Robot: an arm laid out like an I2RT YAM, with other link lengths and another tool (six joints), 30 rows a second.
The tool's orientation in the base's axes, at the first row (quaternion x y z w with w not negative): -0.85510, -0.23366, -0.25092, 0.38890
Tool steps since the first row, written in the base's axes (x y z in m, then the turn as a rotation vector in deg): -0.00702, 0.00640, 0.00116, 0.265, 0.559, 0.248; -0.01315, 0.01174, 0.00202, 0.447, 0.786, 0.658; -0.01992, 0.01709, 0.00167, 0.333, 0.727, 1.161; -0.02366, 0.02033, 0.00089, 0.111, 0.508, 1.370; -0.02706, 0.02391, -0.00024, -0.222, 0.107, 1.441; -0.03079, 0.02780, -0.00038, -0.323, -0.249, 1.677; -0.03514, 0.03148, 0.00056, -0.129, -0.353, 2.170; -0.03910, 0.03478, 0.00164, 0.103, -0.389, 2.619; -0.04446, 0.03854, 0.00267, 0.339, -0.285, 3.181
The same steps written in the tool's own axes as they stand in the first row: -0.00335, -0.00858, 0.00261, 0.468, -0.307, 0.361; -0.00642, -0.01583, 0.00478, 0.905, -0.557, 0.349; -0.01072, -0.02282, 0.00749, 1.113, -0.866, -0.012; -0.01340, -0.02652, 0.00954, 1.026, -0.983, -0.358; -0.01596, -0.03003, 0.01215, 0.732, -0.984, -0.795; -0.01810, -0.03446, 0.01435, 0.726, -0.964, -1.233; -0.02010, -0.03973, 0.01562, 1.155, -1.058, -1.548; -0.02179, -0.04462, 0.01660, 1.599, -1.145, -1.776; -0.02450, -0.05058, 0.01763, 2.144, -1.373, -1.957
